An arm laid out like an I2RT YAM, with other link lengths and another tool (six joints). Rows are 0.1 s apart.
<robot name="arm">
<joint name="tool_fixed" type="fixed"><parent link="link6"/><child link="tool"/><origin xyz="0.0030 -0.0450 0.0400" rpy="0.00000 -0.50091 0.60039"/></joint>
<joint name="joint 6" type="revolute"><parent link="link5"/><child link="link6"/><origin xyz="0.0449 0.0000 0.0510" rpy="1.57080 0.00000 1.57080"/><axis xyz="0 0 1"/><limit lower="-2.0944" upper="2.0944"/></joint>
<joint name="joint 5" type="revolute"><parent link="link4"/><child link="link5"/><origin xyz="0.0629 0.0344 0.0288" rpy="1.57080 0.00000 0.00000"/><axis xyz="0 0 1"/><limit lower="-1.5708" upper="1.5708"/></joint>
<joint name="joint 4" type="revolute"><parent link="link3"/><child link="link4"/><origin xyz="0.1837 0.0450 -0.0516"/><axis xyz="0 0 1"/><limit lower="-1.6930" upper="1.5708"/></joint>
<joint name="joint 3" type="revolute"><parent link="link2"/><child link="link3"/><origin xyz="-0.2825 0.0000 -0.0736" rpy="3.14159 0.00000 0.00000"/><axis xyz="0 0 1"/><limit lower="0.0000" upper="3.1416"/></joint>
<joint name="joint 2" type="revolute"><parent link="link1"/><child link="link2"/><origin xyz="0.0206 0.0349 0.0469" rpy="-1.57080 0.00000 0.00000"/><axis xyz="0 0 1"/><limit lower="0.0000" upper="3.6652"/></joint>
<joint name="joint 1" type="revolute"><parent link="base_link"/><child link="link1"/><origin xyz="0.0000 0.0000 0.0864"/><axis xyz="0 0 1"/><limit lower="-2.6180" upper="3.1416"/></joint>
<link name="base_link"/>
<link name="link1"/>
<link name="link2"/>
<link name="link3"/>
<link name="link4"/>
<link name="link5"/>
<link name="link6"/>
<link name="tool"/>
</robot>
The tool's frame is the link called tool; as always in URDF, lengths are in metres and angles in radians.
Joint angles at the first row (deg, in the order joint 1, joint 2, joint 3, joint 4, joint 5, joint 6):
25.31 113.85 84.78 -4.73 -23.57 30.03
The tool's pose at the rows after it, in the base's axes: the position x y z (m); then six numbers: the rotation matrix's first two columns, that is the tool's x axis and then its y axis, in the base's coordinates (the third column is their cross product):
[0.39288, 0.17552, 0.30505, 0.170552, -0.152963, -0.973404, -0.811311, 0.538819, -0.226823]
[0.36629, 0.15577, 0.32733, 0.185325, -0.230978, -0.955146, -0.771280, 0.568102, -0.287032]
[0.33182, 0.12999, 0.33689, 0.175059, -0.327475, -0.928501, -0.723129, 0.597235, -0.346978]
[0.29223, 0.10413, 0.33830, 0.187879, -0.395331, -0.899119, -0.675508, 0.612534, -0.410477]
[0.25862, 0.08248, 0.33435, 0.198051, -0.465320, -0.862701, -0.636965, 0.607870, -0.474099]
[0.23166, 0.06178, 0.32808, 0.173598, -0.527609, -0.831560, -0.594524, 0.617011, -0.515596]
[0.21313, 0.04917, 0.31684, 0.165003, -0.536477, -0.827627, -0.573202, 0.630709, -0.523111]
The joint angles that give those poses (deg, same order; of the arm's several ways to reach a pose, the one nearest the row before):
25.27 107.41 82.54 -7.03 -20.26 28.30
25.31 100.25 80.06 -12.57 -15.05 26.44
25.31 91.96 74.46 -17.14 -8.74 24.81
25.31 82.50 65.65 -17.65 -3.74 23.20
25.23 74.44 58.49 -18.71 0.61 20.83
24.99 67.86 53.51 -21.31 5.25 20.07
24.54 63.07 48.04 -20.39 6.45 20.39

